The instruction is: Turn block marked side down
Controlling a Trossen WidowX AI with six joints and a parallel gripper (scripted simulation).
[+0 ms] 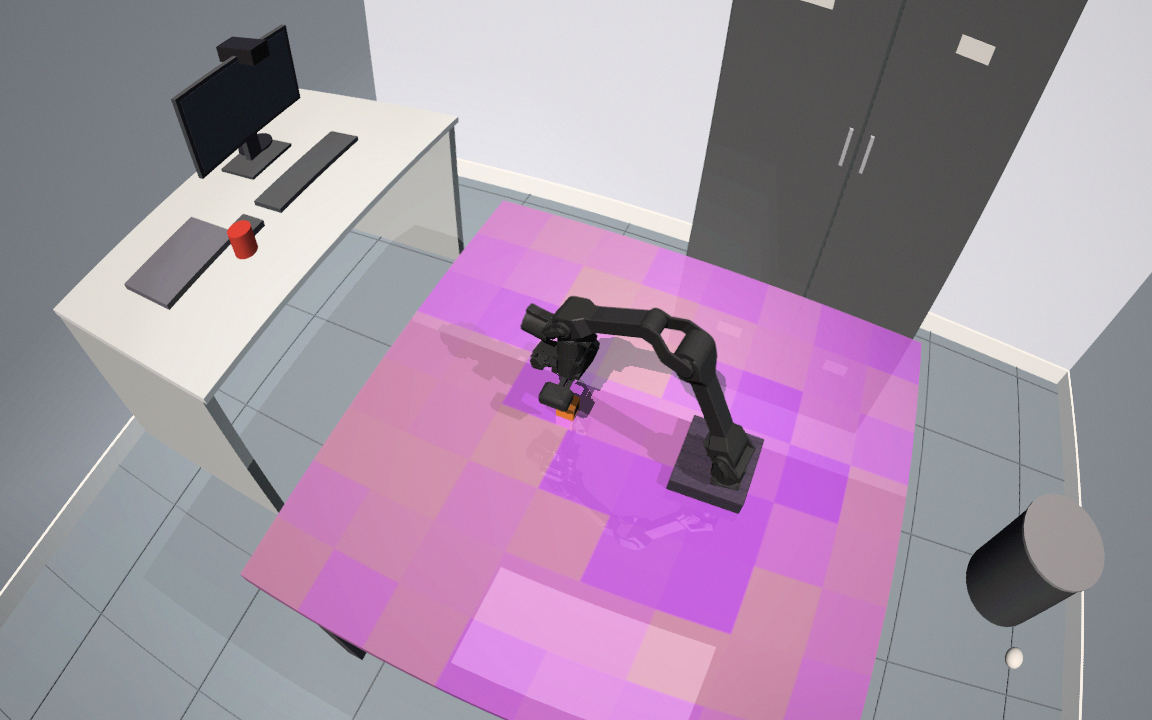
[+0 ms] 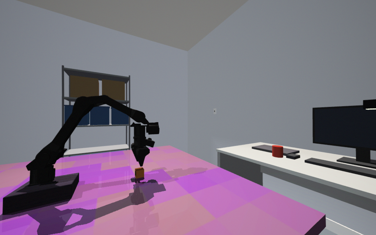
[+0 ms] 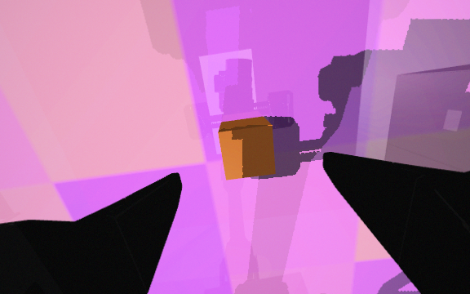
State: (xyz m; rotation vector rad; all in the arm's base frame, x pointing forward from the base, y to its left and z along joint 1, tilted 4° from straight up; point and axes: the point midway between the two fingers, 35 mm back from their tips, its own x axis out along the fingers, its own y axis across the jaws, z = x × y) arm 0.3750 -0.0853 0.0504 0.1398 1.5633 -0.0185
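Right now the orange block is 50 mm below my gripper tip and 10 mm behind it.
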